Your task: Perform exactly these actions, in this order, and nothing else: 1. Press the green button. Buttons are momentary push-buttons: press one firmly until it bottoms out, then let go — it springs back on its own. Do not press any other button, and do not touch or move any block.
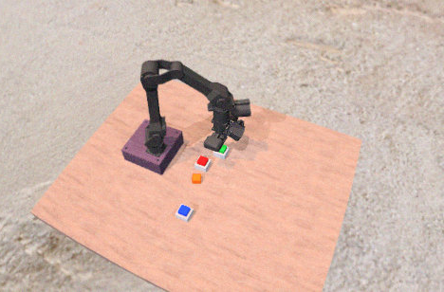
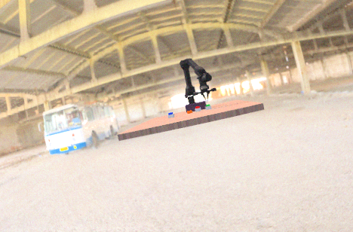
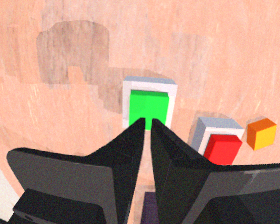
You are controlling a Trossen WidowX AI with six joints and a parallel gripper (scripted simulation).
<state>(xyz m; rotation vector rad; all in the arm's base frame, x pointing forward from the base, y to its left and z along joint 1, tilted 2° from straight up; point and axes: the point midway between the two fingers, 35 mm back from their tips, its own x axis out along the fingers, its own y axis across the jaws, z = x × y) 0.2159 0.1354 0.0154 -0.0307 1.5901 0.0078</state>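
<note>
Right now my gripper tip is 2 cm above the green button. Also, from my gripper tip: orange block (3 cm behind, 16 cm to the right, 5 cm below); then blue button (31 cm to the right, 2 cm below); then red button (4 cm behind, 9 cm to the right, 2 cm below).
</note>
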